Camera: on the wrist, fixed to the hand. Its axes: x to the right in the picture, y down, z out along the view.
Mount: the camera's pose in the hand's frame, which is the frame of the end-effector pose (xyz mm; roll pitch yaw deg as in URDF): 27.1 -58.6 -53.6 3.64 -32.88 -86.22
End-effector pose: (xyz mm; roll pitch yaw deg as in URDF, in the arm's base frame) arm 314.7 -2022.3 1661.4 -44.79 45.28 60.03
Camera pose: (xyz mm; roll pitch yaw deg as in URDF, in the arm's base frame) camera 394.1 -2043.4 1644.4 -72.99 -40.33 43.86
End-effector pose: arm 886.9 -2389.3 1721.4 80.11 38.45 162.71
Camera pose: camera 893.7 -2436.2 1652.1 -42.20 37.44 41.45
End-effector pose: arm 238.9 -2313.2 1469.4 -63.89 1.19 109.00
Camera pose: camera 299.8 -2262.9 1497.9 -141.81 -81.90 166.39
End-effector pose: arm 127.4 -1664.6 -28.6 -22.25 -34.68 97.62
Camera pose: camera 196.3 -1617.2 -35.7 54.20 -44.88 -28.82
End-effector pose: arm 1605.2 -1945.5 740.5 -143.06 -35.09 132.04
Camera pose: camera 1609.5 -1972.2 819.9 150.73 -5.10 -138.26
